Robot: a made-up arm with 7 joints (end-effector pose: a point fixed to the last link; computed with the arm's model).
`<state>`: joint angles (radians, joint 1 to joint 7).
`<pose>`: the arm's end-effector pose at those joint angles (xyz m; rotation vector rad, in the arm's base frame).
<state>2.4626 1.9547 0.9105 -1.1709 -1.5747 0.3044 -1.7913</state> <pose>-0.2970 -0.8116 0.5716 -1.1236 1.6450 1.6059</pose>
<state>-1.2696 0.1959 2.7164 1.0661 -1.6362 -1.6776 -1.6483</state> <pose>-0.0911 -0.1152 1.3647 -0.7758 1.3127 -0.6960</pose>
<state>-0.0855 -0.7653 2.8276 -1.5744 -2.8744 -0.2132 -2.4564</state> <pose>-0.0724 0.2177 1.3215 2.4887 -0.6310 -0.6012</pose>
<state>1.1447 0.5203 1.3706 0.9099 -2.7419 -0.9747 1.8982</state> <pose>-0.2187 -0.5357 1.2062 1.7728 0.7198 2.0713</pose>
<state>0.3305 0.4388 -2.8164 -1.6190 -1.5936 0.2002 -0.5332</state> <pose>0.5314 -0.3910 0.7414 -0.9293 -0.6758 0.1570</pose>
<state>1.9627 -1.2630 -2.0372 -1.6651 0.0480 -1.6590 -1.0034</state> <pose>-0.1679 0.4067 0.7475 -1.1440 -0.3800 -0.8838</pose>
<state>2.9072 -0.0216 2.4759 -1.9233 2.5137 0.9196 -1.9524</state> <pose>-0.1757 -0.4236 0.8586 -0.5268 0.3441 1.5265</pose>
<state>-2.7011 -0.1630 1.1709 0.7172 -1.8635 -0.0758 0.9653</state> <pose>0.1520 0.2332 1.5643 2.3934 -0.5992 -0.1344</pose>
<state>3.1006 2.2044 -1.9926 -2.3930 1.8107 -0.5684 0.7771</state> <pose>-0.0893 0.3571 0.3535 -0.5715 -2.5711 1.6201</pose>
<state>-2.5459 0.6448 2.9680 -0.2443 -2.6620 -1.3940 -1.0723</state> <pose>-0.5344 0.1904 1.3193 -2.4234 -0.7532 0.1446</pose>
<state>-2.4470 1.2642 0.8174 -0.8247 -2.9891 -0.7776 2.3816</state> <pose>-0.7668 0.3752 1.0469 2.2624 -0.7784 1.3646</pose>
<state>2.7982 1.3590 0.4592 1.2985 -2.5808 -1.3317 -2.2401</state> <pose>-0.6552 0.0545 0.3835 1.2013 0.7153 -1.7495</pose>
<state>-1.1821 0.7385 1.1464 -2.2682 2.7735 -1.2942 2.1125</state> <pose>-0.3010 0.2996 0.9204 -1.9052 1.7625 -1.6958</pose>
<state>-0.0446 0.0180 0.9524 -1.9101 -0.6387 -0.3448 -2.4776</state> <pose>-0.2893 0.3535 0.8402 1.2324 -0.2042 1.9526</pose>
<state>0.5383 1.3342 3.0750 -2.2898 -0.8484 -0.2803 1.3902</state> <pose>0.2162 -0.0861 0.2294 0.7894 -0.7337 2.7529</pose>
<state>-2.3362 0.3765 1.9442 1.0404 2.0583 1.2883 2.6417</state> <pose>0.1298 0.2134 1.4397 -1.9046 1.8056 0.8078</pose>
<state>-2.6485 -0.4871 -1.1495 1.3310 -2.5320 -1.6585 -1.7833</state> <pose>-0.0938 -0.2407 1.1734 -0.1256 1.1320 -1.3176</pose>
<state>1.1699 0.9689 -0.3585 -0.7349 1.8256 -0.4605 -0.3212</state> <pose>0.1944 -0.6019 1.3555 -2.5106 -1.3412 0.3700</pose>
